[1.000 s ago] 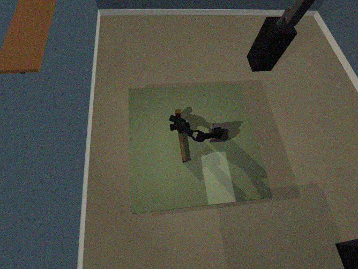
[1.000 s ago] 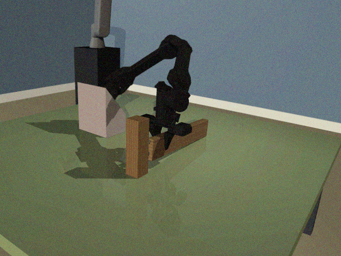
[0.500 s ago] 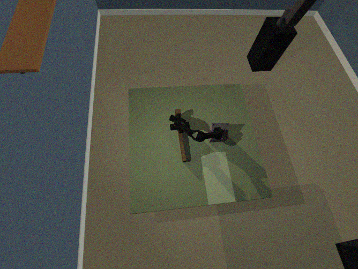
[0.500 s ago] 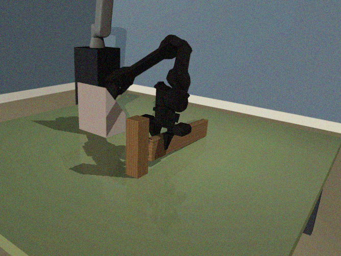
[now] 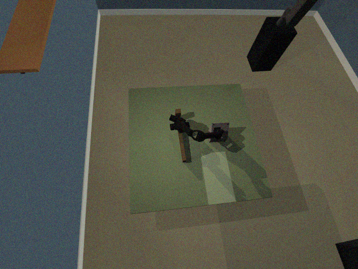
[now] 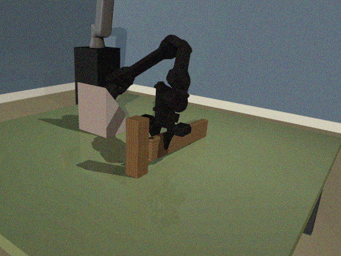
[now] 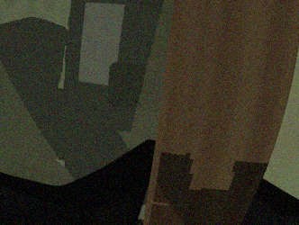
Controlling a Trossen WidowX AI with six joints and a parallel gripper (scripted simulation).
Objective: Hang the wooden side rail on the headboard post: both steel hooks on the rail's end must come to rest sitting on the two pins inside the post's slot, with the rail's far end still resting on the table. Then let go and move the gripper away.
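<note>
Right now the wooden headboard post is 130 mm to the right of my gripper tip and 40 mm above it.
</note>
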